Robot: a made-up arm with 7 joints. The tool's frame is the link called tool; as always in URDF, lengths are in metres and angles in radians. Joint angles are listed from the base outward.
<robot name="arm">
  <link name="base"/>
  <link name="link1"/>
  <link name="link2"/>
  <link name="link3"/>
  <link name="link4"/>
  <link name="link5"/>
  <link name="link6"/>
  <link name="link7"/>
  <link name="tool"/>
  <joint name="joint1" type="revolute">
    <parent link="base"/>
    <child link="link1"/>
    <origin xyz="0.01 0.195 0.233" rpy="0 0 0"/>
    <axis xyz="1 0 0"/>
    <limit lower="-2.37" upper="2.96"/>
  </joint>
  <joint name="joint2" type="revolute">
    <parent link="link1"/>
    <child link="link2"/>
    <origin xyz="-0.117 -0.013 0.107" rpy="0 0 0"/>
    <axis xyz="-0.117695 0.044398 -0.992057"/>
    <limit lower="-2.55" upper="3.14"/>
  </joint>
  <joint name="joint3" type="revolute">
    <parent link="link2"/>
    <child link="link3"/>
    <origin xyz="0.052 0.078 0.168" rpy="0 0 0"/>
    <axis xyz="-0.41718 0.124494 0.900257"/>
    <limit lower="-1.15" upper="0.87"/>
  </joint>
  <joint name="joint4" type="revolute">
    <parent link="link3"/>
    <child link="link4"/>
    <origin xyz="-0.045 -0.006 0.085" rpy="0 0 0"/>
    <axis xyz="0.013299 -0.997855 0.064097"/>
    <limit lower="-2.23" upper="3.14"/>
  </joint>
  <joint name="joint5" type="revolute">
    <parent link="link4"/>
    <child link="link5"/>
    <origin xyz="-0.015 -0.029 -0.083" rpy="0 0 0"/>
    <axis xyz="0 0 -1"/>
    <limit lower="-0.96" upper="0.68"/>
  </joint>
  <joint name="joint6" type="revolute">
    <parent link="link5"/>
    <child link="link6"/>
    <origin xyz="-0.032 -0.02 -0.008" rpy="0 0 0"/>
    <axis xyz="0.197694 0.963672 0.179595"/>
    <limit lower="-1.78" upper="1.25"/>
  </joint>
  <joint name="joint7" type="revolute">
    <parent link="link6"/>
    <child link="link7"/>
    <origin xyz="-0.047 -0.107 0.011" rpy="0 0 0"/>
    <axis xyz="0 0 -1"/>
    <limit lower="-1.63" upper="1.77"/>
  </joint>
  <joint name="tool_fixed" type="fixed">
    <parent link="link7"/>
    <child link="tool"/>
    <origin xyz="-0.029 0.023 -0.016" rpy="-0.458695 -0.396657 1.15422"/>
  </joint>
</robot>
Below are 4 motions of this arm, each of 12 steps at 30 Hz.
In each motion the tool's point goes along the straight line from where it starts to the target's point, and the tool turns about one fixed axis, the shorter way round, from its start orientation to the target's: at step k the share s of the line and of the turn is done. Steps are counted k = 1, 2, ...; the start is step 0. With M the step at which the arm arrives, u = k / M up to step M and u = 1 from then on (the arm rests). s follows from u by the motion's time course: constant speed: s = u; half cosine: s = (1 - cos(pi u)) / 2; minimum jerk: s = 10 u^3 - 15 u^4 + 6 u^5.
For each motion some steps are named. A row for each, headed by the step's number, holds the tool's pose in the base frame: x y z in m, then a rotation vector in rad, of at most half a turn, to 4 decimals.
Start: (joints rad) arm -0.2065 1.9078 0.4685 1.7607 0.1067 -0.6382 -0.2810
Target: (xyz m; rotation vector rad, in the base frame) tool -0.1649 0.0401 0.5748 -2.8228 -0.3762 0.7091
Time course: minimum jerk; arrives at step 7
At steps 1, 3, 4, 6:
1: -0.1294 0.0484 0.5599 -2.8374 -0.5638 0.6947
3: -0.1419 0.0455 0.5651 -2.8335 -0.4973 0.7002
4: -0.1515 0.0432 0.5692 -2.8296 -0.4466 0.7041
6: -0.1641 0.0403 0.5744 -2.8233 -0.3806 0.7088

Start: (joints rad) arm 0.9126 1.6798 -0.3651 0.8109 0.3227 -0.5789 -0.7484
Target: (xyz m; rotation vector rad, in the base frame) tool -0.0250 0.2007 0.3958 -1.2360 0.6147 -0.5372
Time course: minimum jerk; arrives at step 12
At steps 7, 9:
7: -0.0499 0.1668 0.3725 -1.1635 0.4968 -0.3772
9: -0.0324 0.1906 0.3888 -1.2150 0.5794 -0.4891

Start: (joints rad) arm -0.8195 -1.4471 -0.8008 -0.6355 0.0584 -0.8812 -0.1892
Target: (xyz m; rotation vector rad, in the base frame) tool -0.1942 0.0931 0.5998 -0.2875 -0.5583 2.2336
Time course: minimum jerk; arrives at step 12
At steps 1, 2, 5, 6, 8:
1: -0.2565 0.2237 0.5737 -0.3495 -0.2413 1.8407
2: -0.2546 0.2197 0.5745 -0.3480 -0.2505 1.8531
5: -0.2351 0.1789 0.5826 -0.3309 -0.3463 1.9783
6: -0.2255 0.1587 0.5867 -0.3217 -0.3947 2.0392
8: -0.2073 0.1206 0.5943 -0.3026 -0.4885 2.1528

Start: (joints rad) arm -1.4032 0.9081 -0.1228 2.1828 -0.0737 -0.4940 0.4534
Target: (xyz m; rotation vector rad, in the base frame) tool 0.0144 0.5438 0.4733 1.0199 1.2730 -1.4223
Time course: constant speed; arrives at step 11
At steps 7, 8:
7: -0.0041 0.5358 0.4625 1.0920 1.2790 -1.2916
8: 0.0005 0.5378 0.4652 1.0744 1.2779 -1.3245

